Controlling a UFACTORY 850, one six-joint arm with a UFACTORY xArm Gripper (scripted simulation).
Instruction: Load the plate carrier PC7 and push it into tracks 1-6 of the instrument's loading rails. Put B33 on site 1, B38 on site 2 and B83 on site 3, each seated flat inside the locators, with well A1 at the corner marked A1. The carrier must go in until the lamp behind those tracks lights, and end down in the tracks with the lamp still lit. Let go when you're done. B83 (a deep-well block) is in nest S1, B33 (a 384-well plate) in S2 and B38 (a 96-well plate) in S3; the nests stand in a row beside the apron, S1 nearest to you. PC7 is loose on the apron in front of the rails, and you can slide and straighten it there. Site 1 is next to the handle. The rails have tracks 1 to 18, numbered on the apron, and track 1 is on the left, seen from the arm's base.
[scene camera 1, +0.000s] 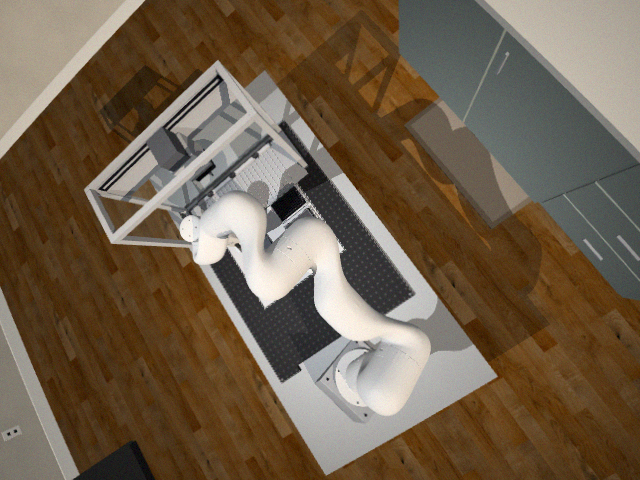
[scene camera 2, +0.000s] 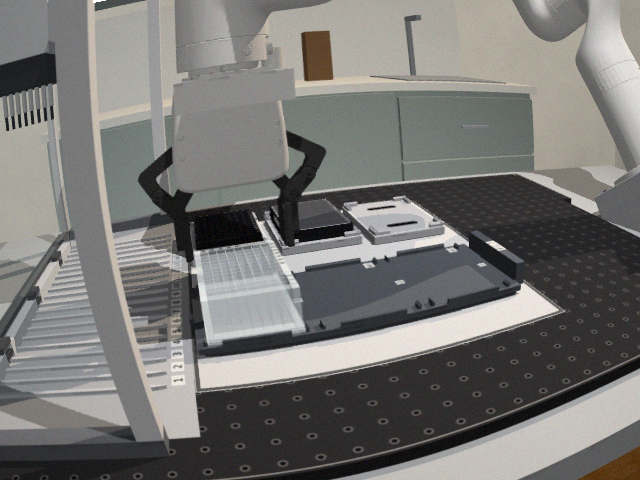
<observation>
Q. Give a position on a clear deep-well block B83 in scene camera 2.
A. At 245, 290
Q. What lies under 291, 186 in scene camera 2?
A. My gripper.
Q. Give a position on a perforated dark deck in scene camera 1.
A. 289, 331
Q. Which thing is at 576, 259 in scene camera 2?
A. A perforated dark deck.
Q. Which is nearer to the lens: the dark plate carrier PC7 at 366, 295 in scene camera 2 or the black welled plate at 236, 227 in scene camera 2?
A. The dark plate carrier PC7.
</observation>
